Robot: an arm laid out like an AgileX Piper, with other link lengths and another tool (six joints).
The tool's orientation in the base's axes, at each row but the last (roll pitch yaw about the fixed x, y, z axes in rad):
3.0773 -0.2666 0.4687
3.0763 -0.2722 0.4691
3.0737 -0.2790 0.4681
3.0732 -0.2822 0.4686
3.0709 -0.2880 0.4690
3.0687 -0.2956 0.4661
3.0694 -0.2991 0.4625
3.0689 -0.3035 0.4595
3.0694 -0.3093 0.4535
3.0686 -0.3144 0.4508
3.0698 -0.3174 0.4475
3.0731 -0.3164 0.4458
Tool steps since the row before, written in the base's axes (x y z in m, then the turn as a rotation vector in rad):
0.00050 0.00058 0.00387 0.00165 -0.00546 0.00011
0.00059 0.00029 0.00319 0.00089 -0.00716 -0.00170
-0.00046 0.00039 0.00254 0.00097 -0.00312 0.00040
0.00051 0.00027 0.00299 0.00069 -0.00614 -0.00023
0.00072 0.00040 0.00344 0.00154 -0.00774 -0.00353
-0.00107 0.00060 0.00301 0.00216 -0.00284 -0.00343
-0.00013 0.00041 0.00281 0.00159 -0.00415 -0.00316
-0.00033 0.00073 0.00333 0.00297 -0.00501 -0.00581
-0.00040 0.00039 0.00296 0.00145 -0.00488 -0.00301
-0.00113 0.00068 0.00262 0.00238 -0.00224 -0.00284
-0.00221 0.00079 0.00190 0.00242 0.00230 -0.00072
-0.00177 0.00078 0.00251 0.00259 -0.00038 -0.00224
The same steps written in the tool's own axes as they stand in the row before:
0.00170 -0.00006 -0.00356 -0.00093 0.00563 -0.00001
0.00149 0.00020 -0.00289 -0.00281 0.00671 0.00142
0.00047 -0.00038 -0.00254 -0.00041 0.00325 -0.00031
0.00139 0.00017 -0.00271 -0.00214 0.00580 0.00002
0.00177 0.00019 -0.00306 -0.00304 0.00738 0.00331
0.00022 -0.00079 -0.00315 -0.00037 0.00325 0.00372
0.00089 -0.00023 -0.00269 -0.00134 0.00420 0.00320
0.00102 -0.00057 -0.00322 -0.00132 0.00538 0.00608
0.00072 -0.00032 -0.00291 -0.00171 0.00482 0.00297
0.00012 -0.00090 -0.00279 0.00023 0.00282 0.00328
-0.00098 -0.00150 -0.00243 0.00279 -0.00114 0.00160
-0.00042 -0.00127 -0.00287 0.00137 0.00126 0.00290

